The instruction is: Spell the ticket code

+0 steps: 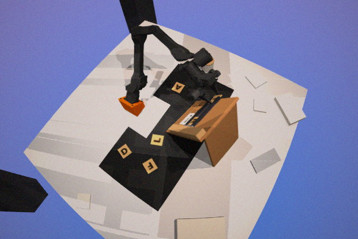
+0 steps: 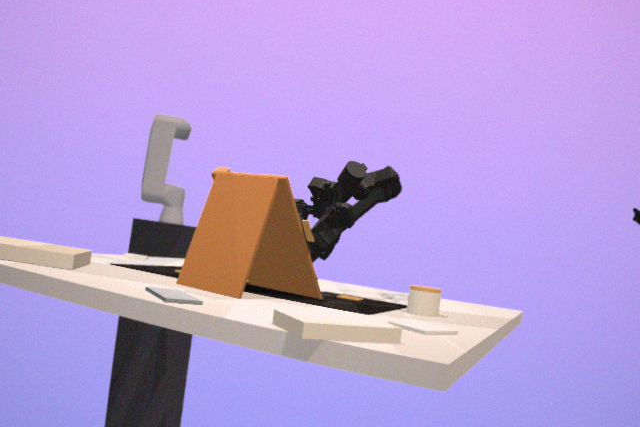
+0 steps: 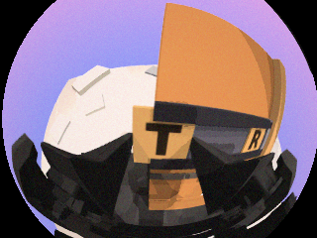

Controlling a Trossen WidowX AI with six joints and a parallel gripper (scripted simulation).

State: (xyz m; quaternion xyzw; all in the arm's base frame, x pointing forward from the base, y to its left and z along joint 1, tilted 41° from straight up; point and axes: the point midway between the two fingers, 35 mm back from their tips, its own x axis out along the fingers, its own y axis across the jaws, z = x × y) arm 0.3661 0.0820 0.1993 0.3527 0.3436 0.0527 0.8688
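My gripper tip is 70 mm past the white ticket, 120 mm to the left of it and 80 mm above it. Round my gripper tip: grey slab: 360 mm ahead, 70 mm to the right, 160 mm below.
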